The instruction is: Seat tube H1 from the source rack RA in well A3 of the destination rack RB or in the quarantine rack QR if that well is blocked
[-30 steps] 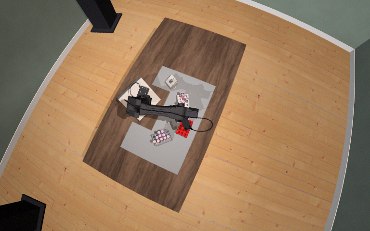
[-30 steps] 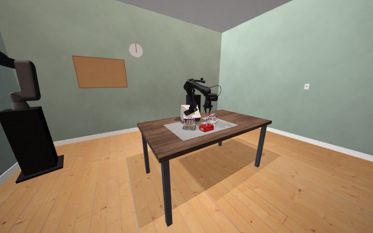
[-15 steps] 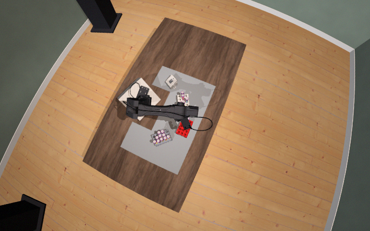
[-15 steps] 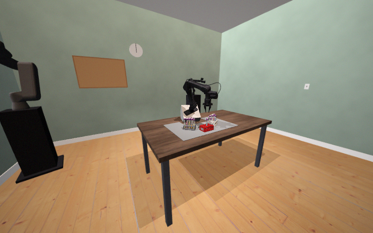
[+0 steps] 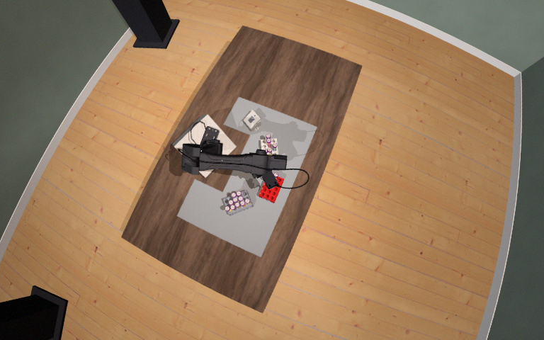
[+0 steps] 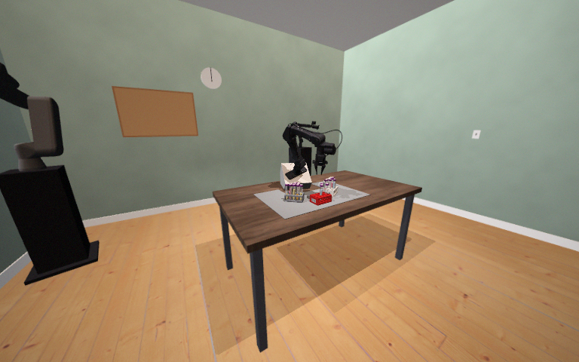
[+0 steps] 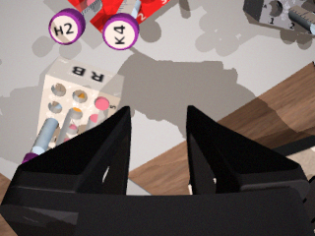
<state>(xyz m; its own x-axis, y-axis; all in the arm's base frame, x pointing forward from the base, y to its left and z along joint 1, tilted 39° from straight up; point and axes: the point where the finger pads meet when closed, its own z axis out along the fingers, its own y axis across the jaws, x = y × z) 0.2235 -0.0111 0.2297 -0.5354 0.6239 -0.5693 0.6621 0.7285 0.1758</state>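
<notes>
My gripper is now 120 mm past the tube H1, 160 mm to the left of it and 120 mm above it. Round my hand: red rack QR (50 mm ahead, 40 mm to the right, 160 mm below); grey rack RA (100 mm behind, 140 mm to the right, 160 mm below); white rack RB (150 mm to the left, 160 mm below).
</notes>
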